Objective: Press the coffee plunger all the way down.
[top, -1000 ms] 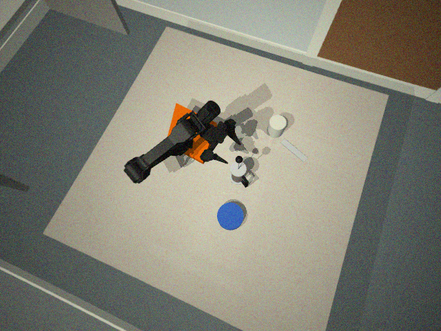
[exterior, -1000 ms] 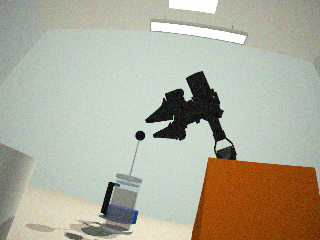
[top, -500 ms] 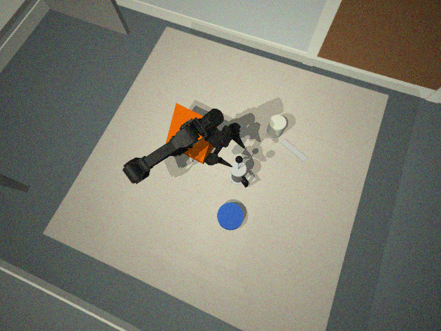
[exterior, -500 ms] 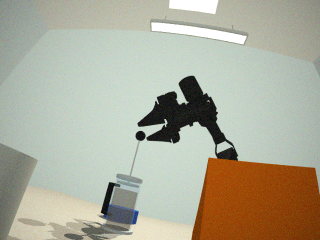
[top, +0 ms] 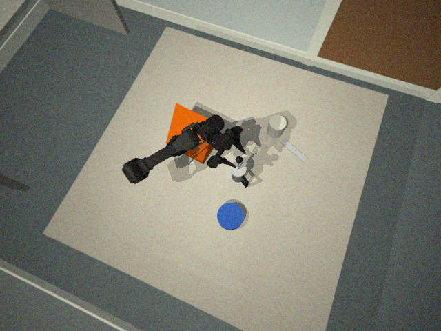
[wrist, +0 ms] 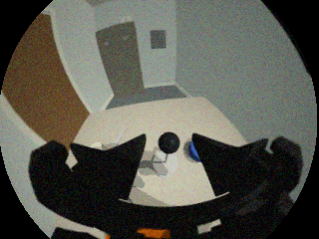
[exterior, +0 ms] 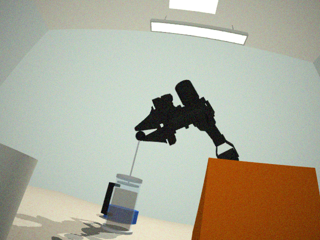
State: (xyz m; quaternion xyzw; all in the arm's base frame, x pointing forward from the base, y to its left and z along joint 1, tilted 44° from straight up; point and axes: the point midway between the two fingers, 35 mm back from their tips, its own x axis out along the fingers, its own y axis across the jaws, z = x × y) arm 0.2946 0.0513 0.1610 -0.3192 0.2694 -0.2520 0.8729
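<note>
The glass coffee press is 130 mm below my gripper tip, 10 mm to the right of it and 10 mm ahead of it. The rest, counted from my gripper tip: flat white bar 260 mm below, 220 mm to the left, 220 mm ahead.
</note>
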